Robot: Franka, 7 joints.
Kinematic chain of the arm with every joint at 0, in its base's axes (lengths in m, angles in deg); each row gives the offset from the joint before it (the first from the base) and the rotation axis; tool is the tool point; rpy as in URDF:
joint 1: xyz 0 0 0.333 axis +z
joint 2: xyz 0 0 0 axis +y
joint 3: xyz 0 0 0.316 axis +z
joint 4: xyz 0.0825 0 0 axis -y
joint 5: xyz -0.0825 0 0.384 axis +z
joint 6: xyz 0 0 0 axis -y
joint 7: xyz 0.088 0 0 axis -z
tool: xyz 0 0 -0.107 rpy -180 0 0
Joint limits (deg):
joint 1: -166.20..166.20
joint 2: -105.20..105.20
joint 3: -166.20..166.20
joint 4: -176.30..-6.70
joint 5: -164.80..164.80
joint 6: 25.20..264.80
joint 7: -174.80..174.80
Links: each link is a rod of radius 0.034 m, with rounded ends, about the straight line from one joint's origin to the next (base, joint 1, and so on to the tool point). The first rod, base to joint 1, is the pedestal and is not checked.
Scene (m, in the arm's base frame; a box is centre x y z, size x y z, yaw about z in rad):
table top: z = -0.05
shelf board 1: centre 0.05 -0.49 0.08 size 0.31 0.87 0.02 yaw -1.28
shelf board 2: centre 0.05 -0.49 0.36 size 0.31 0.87 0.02 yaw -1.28
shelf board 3: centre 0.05 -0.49 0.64 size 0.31 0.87 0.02 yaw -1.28
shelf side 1: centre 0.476 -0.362 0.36 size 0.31 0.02 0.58 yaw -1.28
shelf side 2: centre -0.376 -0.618 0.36 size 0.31 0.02 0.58 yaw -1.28
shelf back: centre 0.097 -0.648 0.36 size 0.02 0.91 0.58 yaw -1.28
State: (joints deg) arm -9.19 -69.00 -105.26 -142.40 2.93 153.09 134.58
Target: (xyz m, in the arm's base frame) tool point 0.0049 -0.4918 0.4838
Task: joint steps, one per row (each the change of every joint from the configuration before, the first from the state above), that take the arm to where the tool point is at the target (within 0.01 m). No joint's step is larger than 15 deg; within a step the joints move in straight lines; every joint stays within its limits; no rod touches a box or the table.
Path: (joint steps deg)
1: -12.03 2.09 1.06 -5.99 0.03 -4.25 0.00
2: -12.03 2.09 1.06 -6.00 0.02 -4.26 0.00
3: -12.04 2.09 1.05 -5.99 0.03 -4.25 0.00
4: -12.03 2.10 1.06 -6.00 0.03 -4.26 0.00
5: -0.64 -14.86 13.90 -0.02 0.56 -9.62 0.00
6: -0.63 -14.85 13.90 -0.02 0.57 -9.62 0.00
7: -0.64 -14.86 13.91 -0.01 0.56 -9.62 0.00
8: 13.62 8.61 -3.21 7.08 -0.97 11.72 0.00
9: 13.62 8.61 -3.20 7.08 -0.97 11.73 0.00
10: 13.62 8.61 -3.20 7.08 -0.98 11.73 0.00
11: 13.62 8.61 -3.20 7.08 -0.97 11.72 0.00

